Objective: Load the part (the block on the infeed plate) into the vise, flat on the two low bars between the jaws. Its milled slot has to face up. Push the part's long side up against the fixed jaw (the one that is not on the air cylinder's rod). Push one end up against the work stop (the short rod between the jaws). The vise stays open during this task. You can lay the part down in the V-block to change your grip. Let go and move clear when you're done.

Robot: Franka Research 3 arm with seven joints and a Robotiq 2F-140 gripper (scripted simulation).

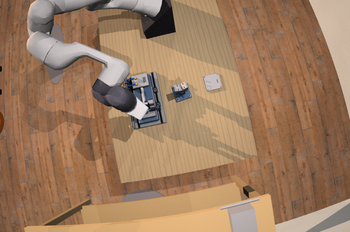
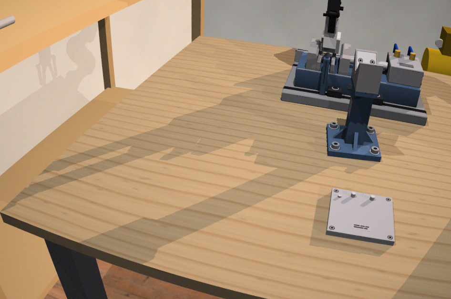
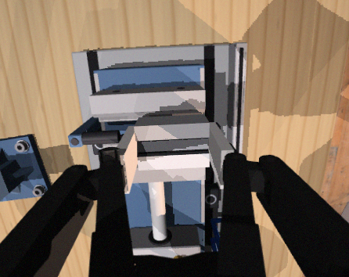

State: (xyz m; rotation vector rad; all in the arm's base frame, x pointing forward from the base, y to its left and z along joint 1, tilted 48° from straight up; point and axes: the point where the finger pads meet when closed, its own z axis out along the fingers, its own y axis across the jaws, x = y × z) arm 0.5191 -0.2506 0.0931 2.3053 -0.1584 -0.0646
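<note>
My hand is 30 mm short of the fixed jaw, 20 mm to the right of it and 50 mm above it. Round my hand: work stop: 10 mm ahead, 70 mm to the left, 40 mm below; moving jaw: 30 mm behind, 20 mm to the left, 50 mm below; part: 20 mm below.
</note>
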